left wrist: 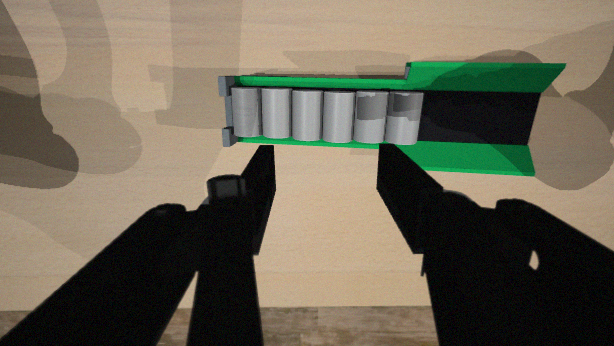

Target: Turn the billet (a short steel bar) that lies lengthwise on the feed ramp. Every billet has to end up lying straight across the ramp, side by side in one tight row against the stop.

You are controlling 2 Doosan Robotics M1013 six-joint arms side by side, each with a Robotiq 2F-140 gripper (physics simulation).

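Frame: origin at the left arm's base, x ahead, y left, z up, level; millimetres.
Where they show: left gripper, fingertip midpoint: (326,167).
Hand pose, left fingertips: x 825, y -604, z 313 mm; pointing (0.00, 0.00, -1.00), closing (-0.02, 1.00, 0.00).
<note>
Things, the pixels of their top centre, and the offset from my left fingertips. Level surfaces: height alone.
- leftmost billet, middle of its top: (244,113) dy -90, dx +1, dz -220 mm
- grey stop, middle of its top: (225,113) dy -115, dx +1, dz -223 mm
- rightmost billet, middle of its top: (408,120) dy +108, dx +3, dz -194 mm
- light wooden table top, its level: dz -313 mm
Several grey steel billets lie straight across the feed ramp (477,117), side by side in one row. The leftmost billet (246,112) is against the grey stop (229,111) at the ramp's left end. The rightmost billet (405,120) lies by the step where the green side walls widen. No billet in view lies lengthwise. My left gripper (326,167) is open and empty, its fingers apart in front of the row in the picture and apart from the billets. My right gripper does not show in the left wrist view.
The ramp's flared green walls, upper (485,76) and lower (480,159), stand on both sides of its dark bed at the right. The ramp is on a light wooden table top (325,240), whose edge runs along the bottom. Broad shadows fall at left and right.
</note>
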